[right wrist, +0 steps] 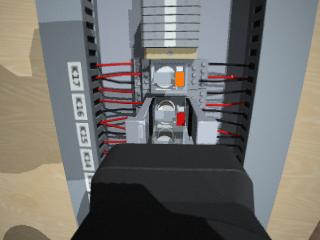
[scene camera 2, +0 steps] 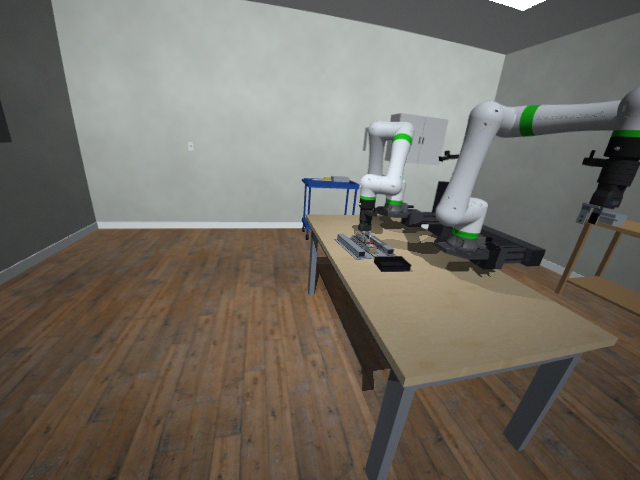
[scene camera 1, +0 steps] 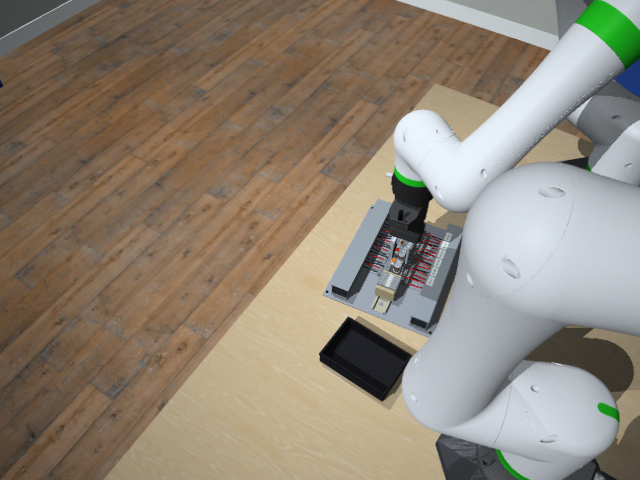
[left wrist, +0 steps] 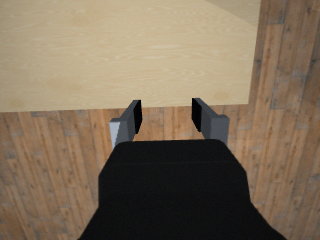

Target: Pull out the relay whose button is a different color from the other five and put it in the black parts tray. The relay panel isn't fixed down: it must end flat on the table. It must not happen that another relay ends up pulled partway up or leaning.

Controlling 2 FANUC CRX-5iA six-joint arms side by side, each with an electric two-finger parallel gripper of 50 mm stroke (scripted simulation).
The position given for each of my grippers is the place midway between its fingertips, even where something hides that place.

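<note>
My left gripper (scene camera 2: 585, 223) is also visible in the left wrist view (left wrist: 166, 109). My right gripper (scene camera 1: 399, 257) appears again in the right wrist view (right wrist: 170, 109). A relay panel (scene camera 1: 366, 262) can be seen, also in scene camera 2 (scene camera 2: 356, 248) and in the right wrist view (right wrist: 267, 52); in the left wrist view the panel is out of frame. A black parts tray (scene camera 1: 366, 354) is present, but in the right wrist view the tray is out of frame. An orange-button relay (right wrist: 165, 78) and a red-button relay (right wrist: 170, 113) are visible as well.
</note>
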